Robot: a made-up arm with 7 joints.
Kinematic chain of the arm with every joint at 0, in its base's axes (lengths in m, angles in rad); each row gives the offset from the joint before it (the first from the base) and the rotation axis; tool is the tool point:
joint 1: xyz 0 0 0.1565 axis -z
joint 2: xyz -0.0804 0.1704 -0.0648 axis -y
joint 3: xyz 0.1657 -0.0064 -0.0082 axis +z
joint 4: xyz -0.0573 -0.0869 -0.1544 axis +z
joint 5: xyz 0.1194 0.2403 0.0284 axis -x
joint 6: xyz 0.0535 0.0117 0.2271 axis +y
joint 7: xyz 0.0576 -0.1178 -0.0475 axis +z
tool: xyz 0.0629 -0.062 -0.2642
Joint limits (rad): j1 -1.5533..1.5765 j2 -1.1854..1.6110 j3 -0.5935..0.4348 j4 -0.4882..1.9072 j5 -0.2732..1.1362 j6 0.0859..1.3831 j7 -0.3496..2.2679
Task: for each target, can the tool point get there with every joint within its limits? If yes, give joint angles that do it. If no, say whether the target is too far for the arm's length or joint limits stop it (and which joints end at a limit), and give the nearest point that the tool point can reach.
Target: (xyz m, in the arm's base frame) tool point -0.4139 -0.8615 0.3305
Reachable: no: joint limits stop it (at a limit: joint 1, joint 2, joint 4, joint 5, joint 6) | nearest point -0.2886 -0.3651 0.1664 | short by 0.538 m
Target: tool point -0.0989 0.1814 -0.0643
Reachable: yes | joints -0.3303 -0.5026 -0.4232 0.9262 0.7168 0.6946 0.3275
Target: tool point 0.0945 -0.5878 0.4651
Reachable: no: joint limits stop it (at a limit: joint 1, joint 4, joint 5, joint 6) | nearest point 0.1241 -0.3729 0.3448 | short by 0.248 m
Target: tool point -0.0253 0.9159 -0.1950
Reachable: no: joint limits stop it (at a limit: joint 2, joint 3, joint 5, joint 6) | nearest point -0.0150 0.5416 -0.0908 | short by 0.389 m
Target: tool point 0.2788 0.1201 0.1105
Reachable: yes | joints -0.0614 0.6970 -0.2163 -0.0847 0.1503 0.3504 0.1941
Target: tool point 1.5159 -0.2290 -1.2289
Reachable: no: too far | nearest point 0.4135 -0.0012 -0.2564 | short by 1.488 m
